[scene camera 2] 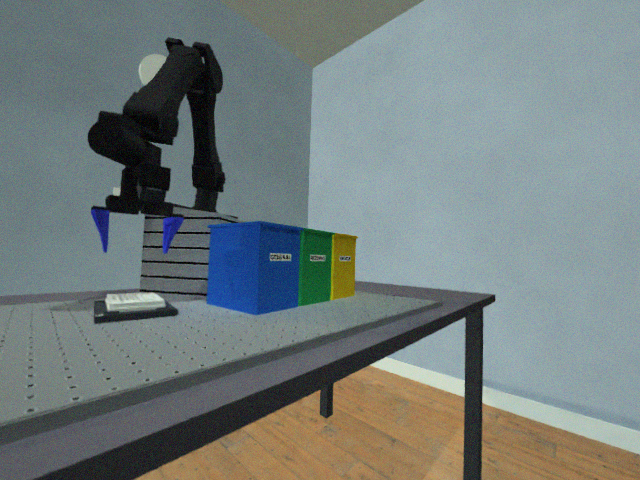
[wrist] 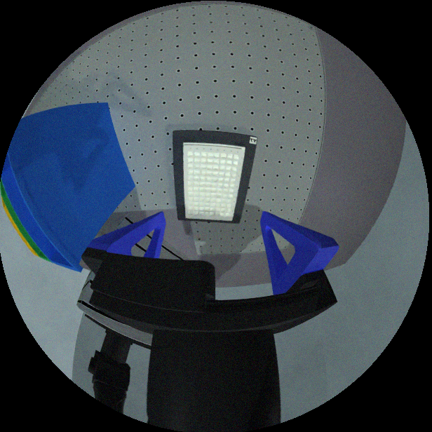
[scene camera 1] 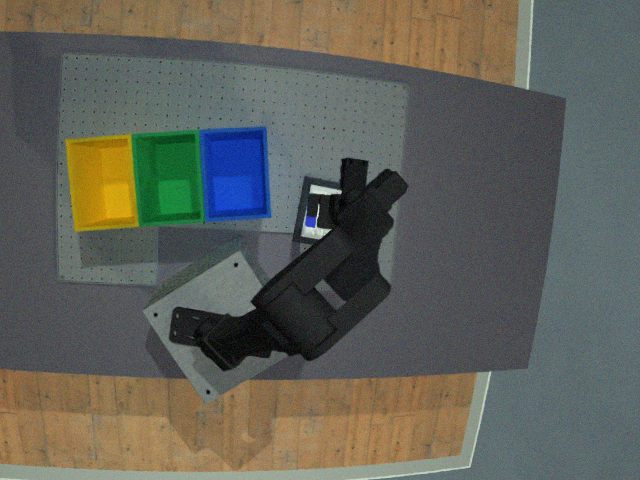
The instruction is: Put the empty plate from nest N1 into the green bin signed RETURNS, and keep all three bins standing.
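Where they show: gripper, fingertip midpoint: [scene camera 2: 136, 253]; arm's base, link origin: [scene camera 2: 203, 214].
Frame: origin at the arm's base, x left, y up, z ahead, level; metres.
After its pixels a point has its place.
A white gridded plate [scene camera 1: 324, 189] @(x -0.182, y -0.208, z 0.308 m) [scene camera 2: 135, 301] @(x -0.196, y -0.209, z 0.296 m) [wrist: 212, 182] lies in the dark frame of a nest [scene camera 1: 302, 206] @(x -0.140, y -0.223, z 0.257 m) [scene camera 2: 139, 314] @(x -0.193, y -0.226, z 0.332 m) [wrist: 178, 175]. The nest has a small corner tag, too small to read surely. My gripper [scene camera 2: 135, 252] @(x -0.195, y -0.123, z 0.263 m) [wrist: 212, 216] is open and empty, with blue fingers wide apart above the plate. In scene camera 1 the arm hides part of the plate and nest. The green bin [scene camera 1: 173, 165] @(x 0.180, y -0.232, z 0.295 m) [scene camera 2: 316, 273] @(x 0.172, y -0.162, z 0.353 m) stands upright between the blue bin [scene camera 1: 235, 160] @(x 0.038, y -0.232, z 0.334 m) [scene camera 2: 258, 268] @(x -0.009, y -0.146, z 0.399 m) [wrist: 75, 155] and the yellow bin [scene camera 1: 103, 175] @(x 0.342, y -0.232, z 0.242 m) [scene camera 2: 343, 273] @(x 0.296, y -0.166, z 0.322 m). The bin labels are blurred.
The three bins stand side by side, left of the nest in scene camera 1, on a perforated board [scene camera 1: 310, 103] @(x -0.110, y -0.234, z 0.507 m) [scene camera 2: 206, 341] @(x -0.136, y -0.235, z 0.507 m) [wrist: 215, 65]. The arm's grey box base [scene camera 1: 222, 284] @(x 0.015, y -0.010, z 0.092 m) [scene camera 2: 173, 253] @(x -0.092, y -0.124, z 0.068 m) stands near the bins. The blue bin is nearest the nest.
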